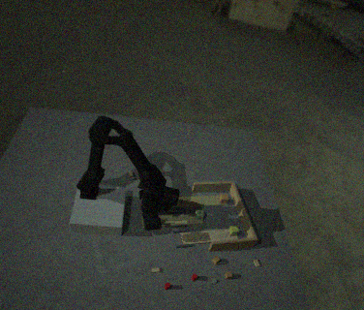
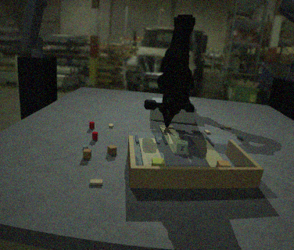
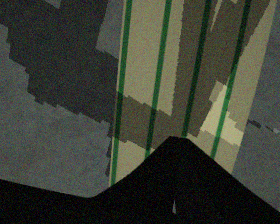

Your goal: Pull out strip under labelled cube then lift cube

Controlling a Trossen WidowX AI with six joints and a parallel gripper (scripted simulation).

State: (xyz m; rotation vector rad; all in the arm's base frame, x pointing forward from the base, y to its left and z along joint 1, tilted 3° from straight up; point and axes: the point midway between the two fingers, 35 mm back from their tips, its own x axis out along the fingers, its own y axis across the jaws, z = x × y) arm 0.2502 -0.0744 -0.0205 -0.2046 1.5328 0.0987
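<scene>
Now: gripper tip 210 mm short of the labelled cube, 50 mm to the right of it and 20 mm below it.
</scene>
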